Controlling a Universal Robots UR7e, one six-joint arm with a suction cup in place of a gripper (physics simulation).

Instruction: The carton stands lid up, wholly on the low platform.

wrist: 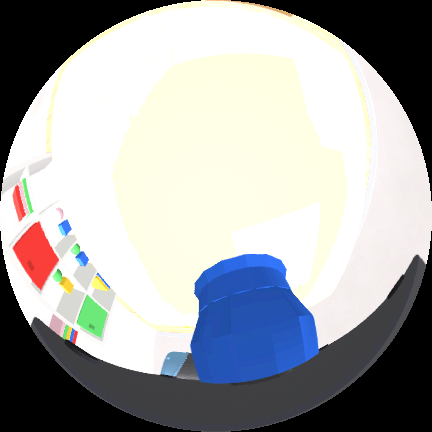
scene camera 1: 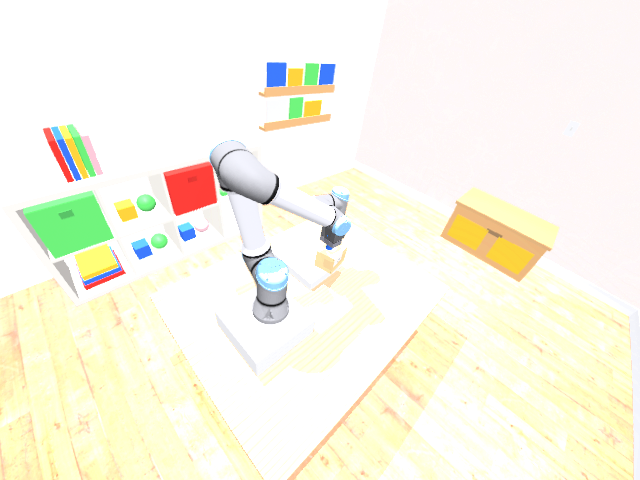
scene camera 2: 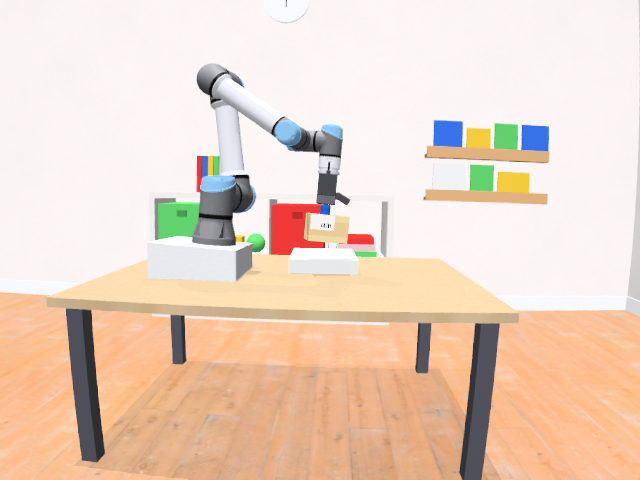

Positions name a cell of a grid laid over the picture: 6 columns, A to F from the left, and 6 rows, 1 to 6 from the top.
The suction cup (wrist: D5) carries a tan carton (scene camera 2: C3); nothing else touches it. The table carries a low white platform (scene camera 1: C4).
The tan carton shows as well in the wrist view (wrist: C3). The low white platform is seen too in scene camera 2 (scene camera 2: C4).
